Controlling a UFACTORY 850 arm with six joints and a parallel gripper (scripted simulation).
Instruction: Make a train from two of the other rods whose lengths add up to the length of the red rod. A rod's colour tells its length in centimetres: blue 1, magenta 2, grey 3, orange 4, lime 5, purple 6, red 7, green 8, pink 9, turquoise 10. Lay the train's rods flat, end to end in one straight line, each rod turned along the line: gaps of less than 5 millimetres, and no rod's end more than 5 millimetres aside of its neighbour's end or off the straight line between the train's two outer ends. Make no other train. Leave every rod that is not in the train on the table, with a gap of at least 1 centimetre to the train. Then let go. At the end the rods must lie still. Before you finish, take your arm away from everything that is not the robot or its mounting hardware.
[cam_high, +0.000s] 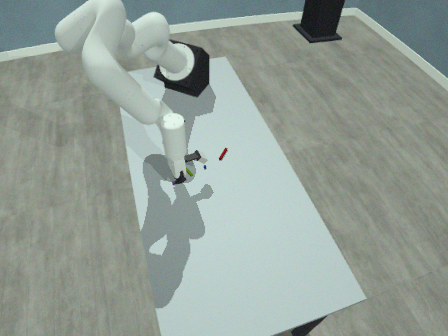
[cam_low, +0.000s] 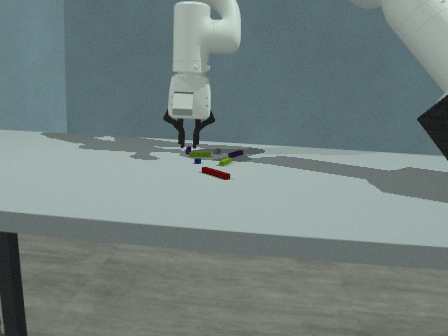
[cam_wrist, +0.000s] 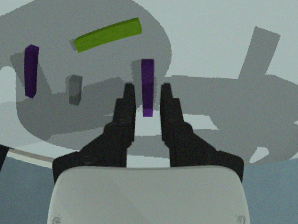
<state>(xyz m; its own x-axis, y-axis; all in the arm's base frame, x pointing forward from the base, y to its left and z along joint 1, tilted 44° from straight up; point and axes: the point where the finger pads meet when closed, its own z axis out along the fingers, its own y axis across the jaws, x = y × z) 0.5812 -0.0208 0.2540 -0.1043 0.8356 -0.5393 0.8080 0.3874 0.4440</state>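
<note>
The blue rod is 4 cm behind my hand, 13 cm to the left of it and 3 cm below it. From my hand the other things lie so: red rod (9 cm behind, 23 cm to the left, 3 cm below); then grey rod (7 cm behind, 1 cm to the right, 3 cm below).
</note>
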